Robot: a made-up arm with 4 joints.
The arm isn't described. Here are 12 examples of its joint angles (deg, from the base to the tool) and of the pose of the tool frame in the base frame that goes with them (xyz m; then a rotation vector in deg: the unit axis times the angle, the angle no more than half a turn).
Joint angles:
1: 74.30 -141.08 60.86 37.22
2: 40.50 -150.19 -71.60 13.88
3: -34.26 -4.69 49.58 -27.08
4: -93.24 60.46 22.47 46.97
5: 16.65 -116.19 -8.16 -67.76
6: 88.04 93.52 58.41 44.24
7: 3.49 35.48 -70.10 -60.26
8: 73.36 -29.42 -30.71 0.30
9: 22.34 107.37 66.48 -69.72
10: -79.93 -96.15 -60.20 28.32
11: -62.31 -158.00 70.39 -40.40
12: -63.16 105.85 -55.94 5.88
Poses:
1: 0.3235 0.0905 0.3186 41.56 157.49 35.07
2: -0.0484 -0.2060 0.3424 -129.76 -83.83 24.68
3: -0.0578 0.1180 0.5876 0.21 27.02 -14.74
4: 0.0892 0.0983 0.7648 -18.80 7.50 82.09
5: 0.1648 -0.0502 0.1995 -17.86 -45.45 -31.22
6: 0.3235 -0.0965 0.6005 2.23 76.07 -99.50
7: 0.1407 -0.2746 0.6233 -28.18 75.43 70.96
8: -0.1204 0.2277 0.4837 -24.43 -14.30 -39.53
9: 0.3618 0.1985 0.5497 15.28 -144.90 72.04
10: 0.4286 -0.0683 0.3474 39.13 -132.30 110.33
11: -0.0138 0.2125 0.3643 120.92 -40.44 40.63
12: 0.4886 0.1034 0.5964 -2.23 119.81 81.02
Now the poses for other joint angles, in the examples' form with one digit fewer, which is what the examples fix.
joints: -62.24 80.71 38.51 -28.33
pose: 0.090 0.217 0.703 -76.4 78.3 5.2
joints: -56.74 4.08 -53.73 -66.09
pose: 0.329 -0.198 0.604 -73.3 34.6 90.8
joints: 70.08 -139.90 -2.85 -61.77
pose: 0.123 -0.119 0.235 -50.0 -65.9 -74.1
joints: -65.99 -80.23 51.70 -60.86
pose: -0.049 0.046 0.352 41.4 14.7 35.5
